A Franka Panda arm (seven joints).
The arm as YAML. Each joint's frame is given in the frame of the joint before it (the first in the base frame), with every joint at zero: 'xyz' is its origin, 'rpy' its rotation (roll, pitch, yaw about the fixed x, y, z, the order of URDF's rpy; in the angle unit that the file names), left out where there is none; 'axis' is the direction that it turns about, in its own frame. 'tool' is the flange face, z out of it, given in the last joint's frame.
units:
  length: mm
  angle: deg
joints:
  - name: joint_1
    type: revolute
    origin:
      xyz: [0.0, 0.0, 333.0]
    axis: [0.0, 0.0, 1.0]
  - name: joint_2
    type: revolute
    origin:
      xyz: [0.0, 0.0, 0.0]
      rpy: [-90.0, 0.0, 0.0]
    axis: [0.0, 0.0, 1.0]
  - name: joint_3
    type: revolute
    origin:
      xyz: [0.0, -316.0, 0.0]
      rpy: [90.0, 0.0, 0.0]
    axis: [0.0, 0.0, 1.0]
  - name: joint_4
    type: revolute
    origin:
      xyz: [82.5, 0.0, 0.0]
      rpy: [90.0, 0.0, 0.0]
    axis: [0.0, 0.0, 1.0]
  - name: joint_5
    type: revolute
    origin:
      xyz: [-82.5, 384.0, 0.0]
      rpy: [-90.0, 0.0, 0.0]
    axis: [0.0, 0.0, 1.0]
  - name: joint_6
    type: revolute
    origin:
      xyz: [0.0, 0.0, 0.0]
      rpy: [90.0, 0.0, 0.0]
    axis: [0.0, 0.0, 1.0]
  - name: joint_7
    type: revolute
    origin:
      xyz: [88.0, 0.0, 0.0]
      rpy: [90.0, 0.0, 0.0]
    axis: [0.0, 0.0, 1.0]
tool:
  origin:
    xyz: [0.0, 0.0, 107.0]
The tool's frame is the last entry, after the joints.
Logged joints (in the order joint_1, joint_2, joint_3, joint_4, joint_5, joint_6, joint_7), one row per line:
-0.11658, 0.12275, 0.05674, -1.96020, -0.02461, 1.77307, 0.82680
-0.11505, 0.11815, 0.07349, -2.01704, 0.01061, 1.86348, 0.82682
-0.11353, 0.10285, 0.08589, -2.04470, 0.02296, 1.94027, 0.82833
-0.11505, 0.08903, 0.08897, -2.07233, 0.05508, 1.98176, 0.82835
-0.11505, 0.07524, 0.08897, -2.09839, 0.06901, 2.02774, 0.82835
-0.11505, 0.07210, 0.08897, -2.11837, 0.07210, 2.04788, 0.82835
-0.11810, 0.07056, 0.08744, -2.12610, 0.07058, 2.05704, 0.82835
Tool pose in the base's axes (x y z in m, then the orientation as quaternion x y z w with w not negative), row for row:
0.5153, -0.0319, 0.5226, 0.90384, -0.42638, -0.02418, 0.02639
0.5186, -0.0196, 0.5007, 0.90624, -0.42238, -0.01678, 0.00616
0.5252, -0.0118, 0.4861, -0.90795, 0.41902, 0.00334, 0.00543
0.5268, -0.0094, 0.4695, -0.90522, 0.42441, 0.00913, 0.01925
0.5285, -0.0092, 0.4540, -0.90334, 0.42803, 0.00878, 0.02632
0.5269, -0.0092, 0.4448, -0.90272, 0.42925, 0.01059, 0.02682
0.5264, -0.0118, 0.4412, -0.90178, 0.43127, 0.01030, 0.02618
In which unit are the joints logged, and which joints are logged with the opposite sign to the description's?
The joints are logged in radians. Opposite sign: joint_2.
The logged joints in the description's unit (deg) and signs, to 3 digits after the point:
-6.680, -7.033, 3.251, -112.311, -1.410, 101.589, 47.372
-6.592, -6.769, 4.211, -115.568, 0.608, 106.770, 47.373
-6.505, -5.893, 4.921, -117.153, 1.316, 111.169, 47.460
-6.592, -5.101, 5.098, -118.736, 3.156, 113.546, 47.461
-6.592, -4.311, 5.098, -120.229, 3.954, 116.181, 47.461
-6.592, -4.131, 5.098, -121.374, 4.131, 117.335, 47.461
-6.767, -4.043, 5.010, -121.817, 4.044, 117.860, 47.461

